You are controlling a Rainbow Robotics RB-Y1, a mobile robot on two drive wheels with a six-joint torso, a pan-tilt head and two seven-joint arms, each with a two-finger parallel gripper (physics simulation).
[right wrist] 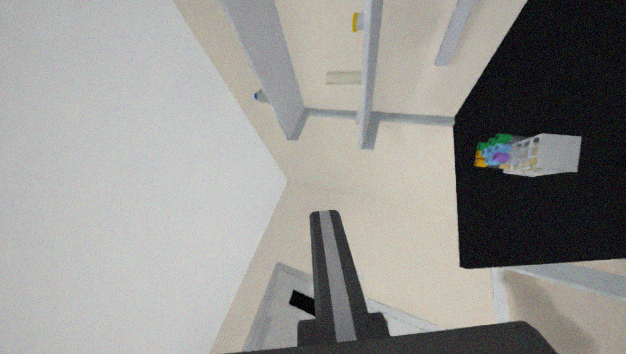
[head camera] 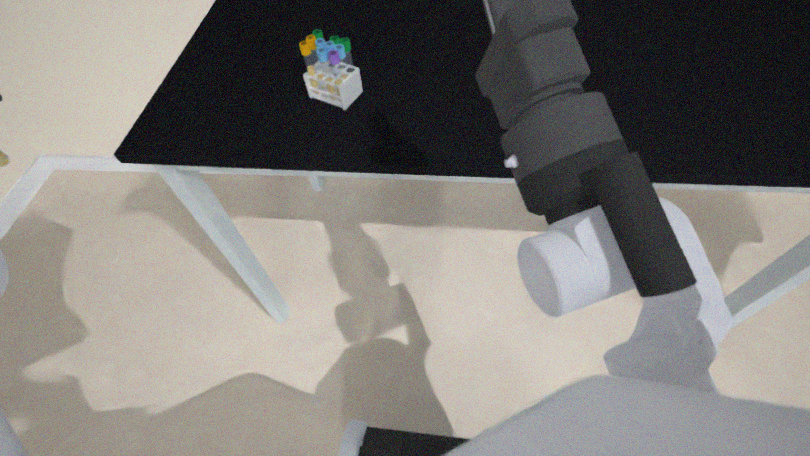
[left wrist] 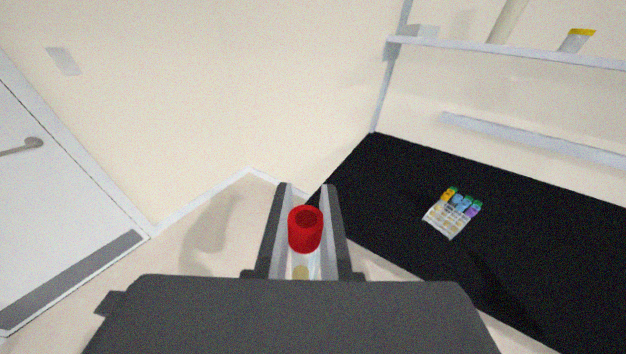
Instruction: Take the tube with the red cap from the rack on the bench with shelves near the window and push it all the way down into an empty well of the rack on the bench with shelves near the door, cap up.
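Frame: origin at the robot's base, x ahead, y left, z up, level; centimetres.
Seen in the pictures: left gripper, between the fingertips: (left wrist: 306,193); right gripper, between the fingertips: (right wrist: 324,220).
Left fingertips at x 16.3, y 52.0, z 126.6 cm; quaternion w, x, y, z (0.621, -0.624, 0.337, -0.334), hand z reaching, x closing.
Note:
A point is followed by its place in that frame.
The red-capped tube (left wrist: 305,232) @(x 13.5, y 50.1, z 127.3 cm) is held between the fingers of my left gripper (left wrist: 306,193) @(x 16.3, y 51.9, z 126.6 cm), cap on top; its lower end is hidden behind the gripper body. The white rack (head camera: 350,88) @(x 57.3, y 24.8, z 94.8 cm) (left wrist: 446,220) (right wrist: 557,154) @(x 57.1, y 24.8, z 94.5 cm) stands upright on the black bench (head camera: 430,84) @(x 63.8, y 9.1, z 91.5 cm) (left wrist: 400,200) @(x 62.5, y 42.0, z 91.5 cm) (right wrist: 540,225) @(x 46.4, y 35.4, z 91.5 cm), to the right of the left gripper in its wrist view. It holds several tubes with orange, green, light blue and purple caps. Some wells on its near side show no cap. My right gripper (right wrist: 324,220) @(x 27.8, y 0.6, z 129.5 cm) is shut and empty, with the rack to its right in the right wrist view. The window rack does not show.
My right arm (head camera: 566,135) @(x 12.1, y -5.5, z 125.9 cm) reaches over the bench's front edge, right of the rack. A wall shelf (left wrist: 500,50) @(x 85.3, y 35.4, z 136.0 cm) (right wrist: 370,65) @(x 92.5, y 27.2, z 135.3 cm) with a yellow-lidded container (left wrist: 577,40) @(x 98.9, y 17.5, z 140.6 cm) (right wrist: 357,22) @(x 99.0, y 16.5, z 141.5 cm) hangs above the bench. A door (left wrist: 50,200) @(x -17.6, y 192.4, z 63.1 cm) is at the left in the left wrist view.

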